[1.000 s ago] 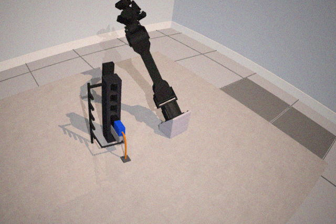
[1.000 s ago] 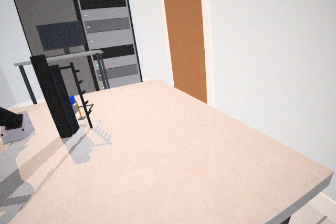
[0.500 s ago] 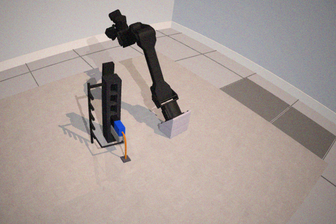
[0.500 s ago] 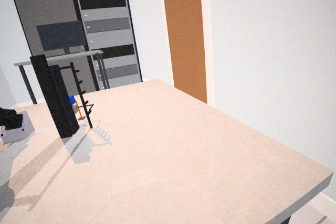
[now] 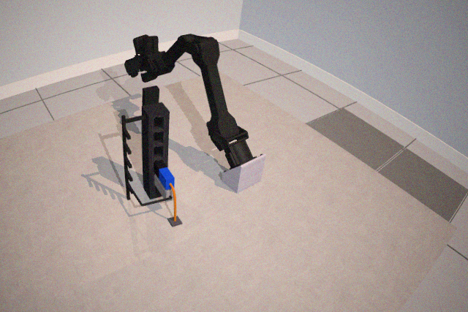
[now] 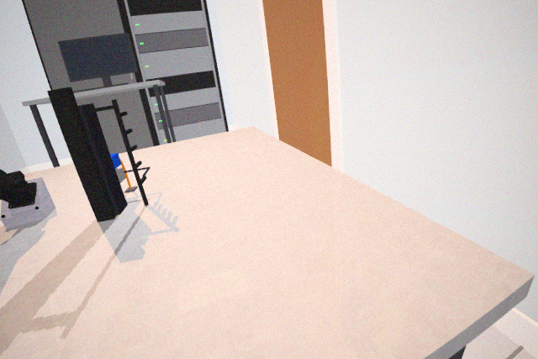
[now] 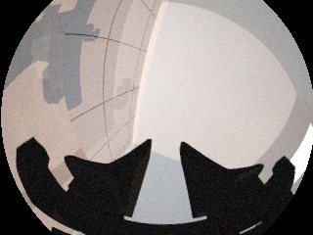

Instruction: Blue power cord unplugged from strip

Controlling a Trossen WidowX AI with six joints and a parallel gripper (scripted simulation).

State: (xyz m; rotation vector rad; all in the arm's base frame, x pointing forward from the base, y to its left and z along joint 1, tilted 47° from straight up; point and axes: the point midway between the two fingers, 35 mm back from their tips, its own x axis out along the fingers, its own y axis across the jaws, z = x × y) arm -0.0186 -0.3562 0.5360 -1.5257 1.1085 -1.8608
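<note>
The blue plug lies 28 cm ahead of my gripper tip, 63 cm to the left of it and 5 cm below it.
</note>
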